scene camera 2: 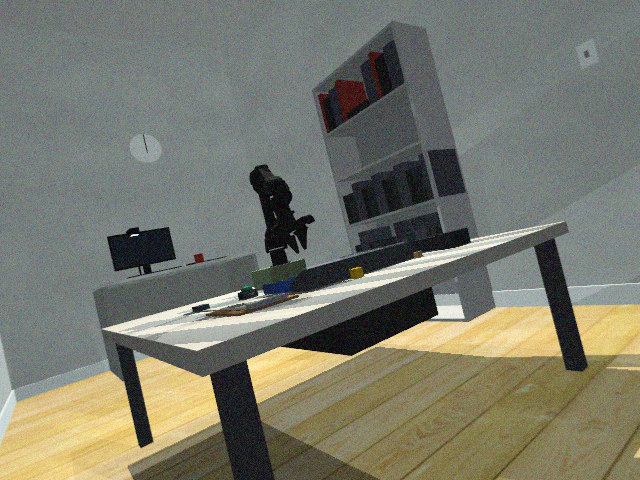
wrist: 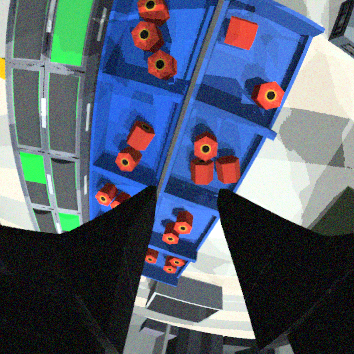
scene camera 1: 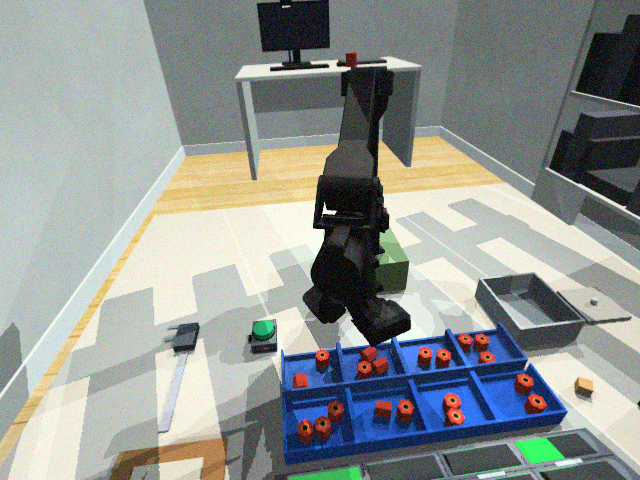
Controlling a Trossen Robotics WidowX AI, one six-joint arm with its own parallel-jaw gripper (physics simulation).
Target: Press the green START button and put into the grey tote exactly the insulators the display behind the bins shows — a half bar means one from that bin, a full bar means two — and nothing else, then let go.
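Places are measured from the arm's base along level axes (x ahead, y left, z up), in metres.
Where they show: gripper, fingertip midpoint: (scene camera 2: 301, 251) (wrist: 187, 194); arm's base at its link origin: (scene camera 2: 280, 264).
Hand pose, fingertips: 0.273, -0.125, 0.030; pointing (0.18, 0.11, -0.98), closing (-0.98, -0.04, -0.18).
Things, the pixels of their centre, and the offset from my fingertips, as dx, dy, dz. "spot": a spot on its surface instead.
- green START button at the middle of its body: (scene camera 1: 264, 333) (scene camera 2: 247, 292) -0.156, -0.154, -0.094
- grey tote at the middle of its body: (scene camera 1: 524, 307) (wrist: 181, 299) (scene camera 2: 363, 258) -0.028, +0.373, -0.087
- grey lid at the middle of its body: (scene camera 1: 592, 304) -0.001, +0.540, -0.110
- caliper at the middle of its body: (scene camera 1: 171, 367) (scene camera 2: 203, 309) -0.145, -0.336, -0.105
- wooden frame at a spot on its surface: (scene camera 1: 214, 457) spot: +0.043, -0.268, -0.108
- yellow block at the middle of its body: (wrist: 11, 68) (scene camera 2: 356, 273) +0.283, -0.085, -0.100
Blue bins (scene camera 1: 423, 431) (wrist: 191, 95) stand in two rows of four and hold red hexagonal insulators, some upright and some lying. My gripper (scene camera 1: 354, 326) (scene camera 2: 300, 249) (wrist: 187, 194) is partly open with nothing between its fingers, above the bins' robot-side edge. In the wrist view, three insulators (wrist: 205, 148) in one bin show just beyond the fingertips. The green START button (scene camera 1: 263, 329) (scene camera 2: 248, 289) is left of the bins. The grey tote (scene camera 1: 550, 338) (wrist: 200, 290) is at the right; no insulator shows inside. The display (scene camera 1: 480, 459) (wrist: 49, 92) shows several green bars; some cells are cut off or hidden.
A green box (scene camera 1: 392, 276) (scene camera 2: 279, 272) stands behind the gripper. A grey lid (scene camera 1: 599, 305) lies beside the tote. A tan block (scene camera 1: 584, 386) (scene camera 2: 417, 254) is right of the bins. A caliper (scene camera 1: 175, 384) and a wooden frame (scene camera 1: 214, 457) are left. A yellow block (scene camera 2: 356, 272) is by the display.
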